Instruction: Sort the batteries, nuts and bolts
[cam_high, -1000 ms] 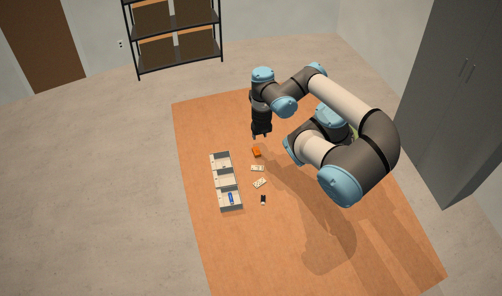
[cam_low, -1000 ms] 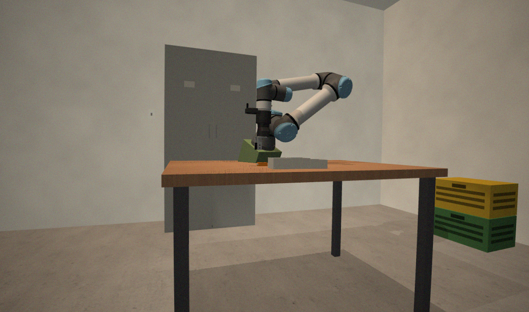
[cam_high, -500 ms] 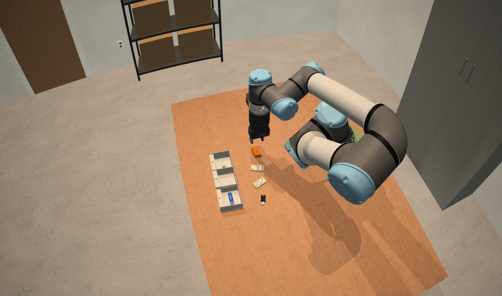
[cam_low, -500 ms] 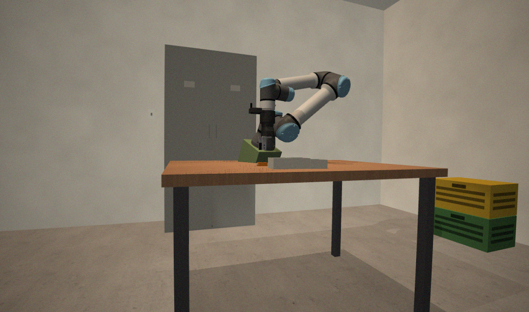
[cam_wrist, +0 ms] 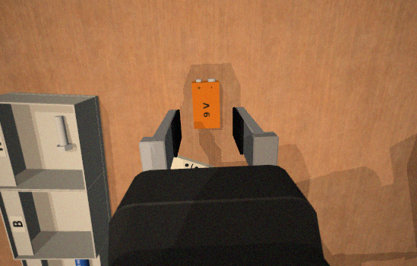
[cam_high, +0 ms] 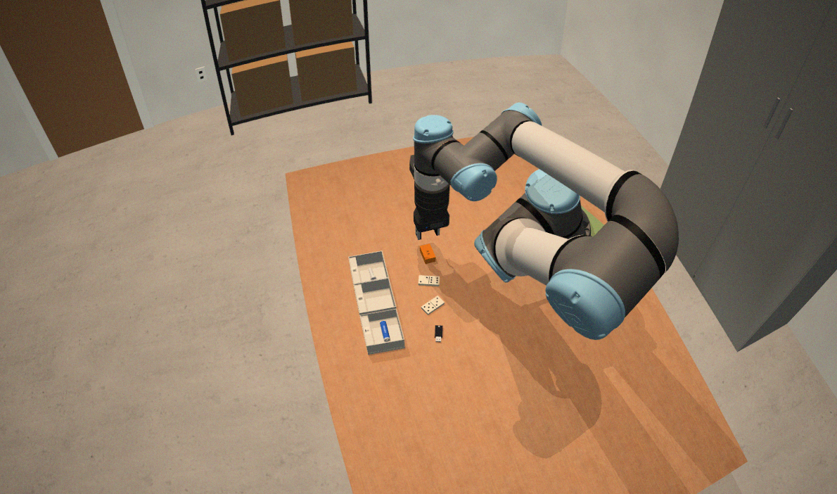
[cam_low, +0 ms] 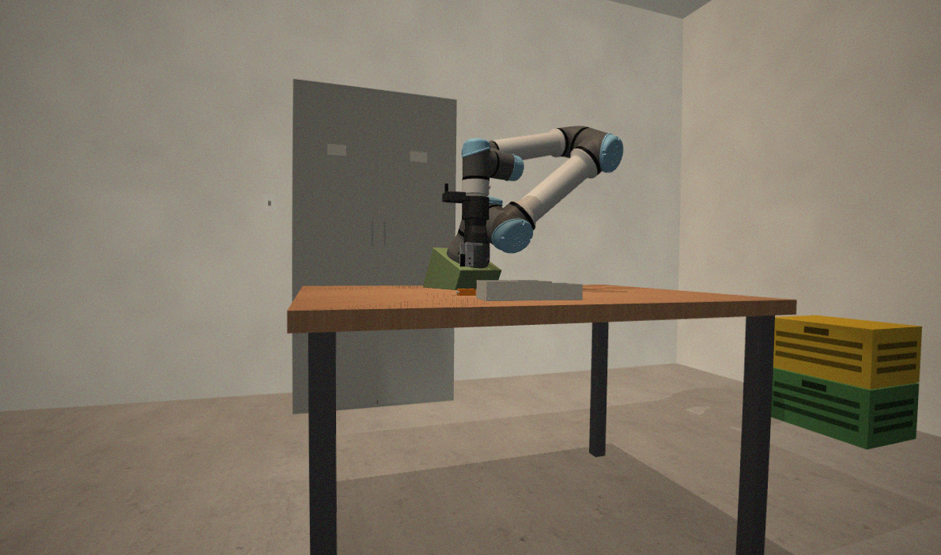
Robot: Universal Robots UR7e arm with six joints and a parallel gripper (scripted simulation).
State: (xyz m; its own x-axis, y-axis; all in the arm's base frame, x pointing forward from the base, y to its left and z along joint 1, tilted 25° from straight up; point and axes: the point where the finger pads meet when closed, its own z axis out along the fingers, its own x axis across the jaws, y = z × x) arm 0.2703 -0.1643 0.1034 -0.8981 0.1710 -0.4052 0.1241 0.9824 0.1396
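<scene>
Now: the orange 9 V battery 9 cm below my hand and 1 cm to the right of it. From my hand the other things lie so: black USB stick 22 cm to the left, 9 cm below, 8 cm ahead; grey bolt 15 cm ahead, 8 cm below, 1 cm to the left; grey bin row 18 cm ahead, 9 cm to the left, 7 cm below.
</scene>
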